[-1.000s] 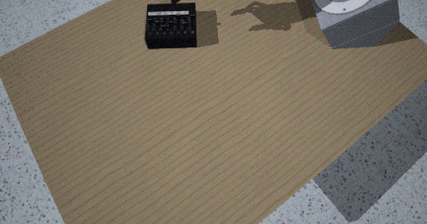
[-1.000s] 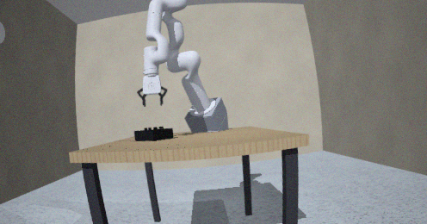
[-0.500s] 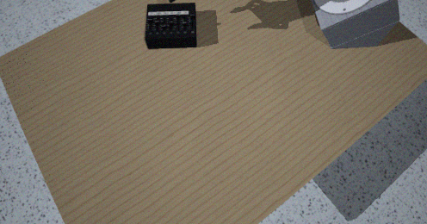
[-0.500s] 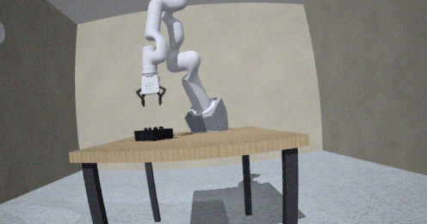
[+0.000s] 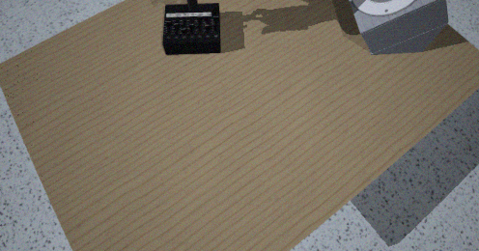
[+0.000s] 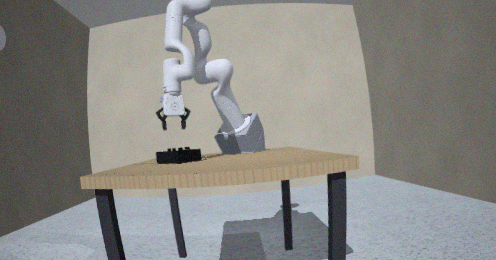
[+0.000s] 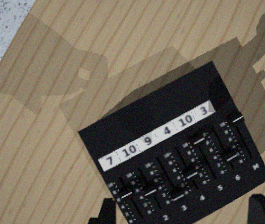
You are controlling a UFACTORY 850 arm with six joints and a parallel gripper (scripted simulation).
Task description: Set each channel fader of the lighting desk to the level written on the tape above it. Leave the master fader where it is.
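My gripper is now 100 mm above the fader 3, 20 mm to the right of it and 10 mm short of it. The rest, counted from my hand: fader 1: 100 mm below, 30 mm to the right, 30 mm ahead; then fader 2: 100 mm below, 20 mm ahead, 10 mm to the right; then fader 4: 100 mm below, 20 mm to the left, 20 mm behind.
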